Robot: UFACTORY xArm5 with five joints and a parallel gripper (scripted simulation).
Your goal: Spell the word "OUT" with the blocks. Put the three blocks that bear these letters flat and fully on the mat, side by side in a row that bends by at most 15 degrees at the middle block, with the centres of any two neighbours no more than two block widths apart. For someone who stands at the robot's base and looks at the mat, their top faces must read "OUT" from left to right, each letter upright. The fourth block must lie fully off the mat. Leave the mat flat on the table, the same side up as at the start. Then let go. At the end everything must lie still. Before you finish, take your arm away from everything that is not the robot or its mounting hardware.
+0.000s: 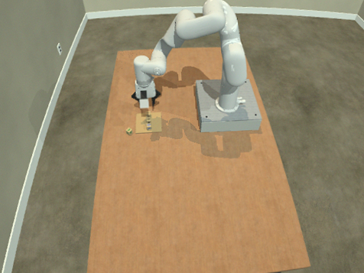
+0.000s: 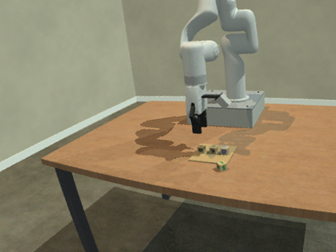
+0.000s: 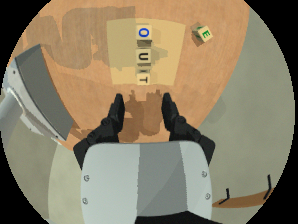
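Right now the U block is 50 mm to the left of my hand and 90 mm below it. Round my hand: tan mat (50 mm to the left, 100 mm below).
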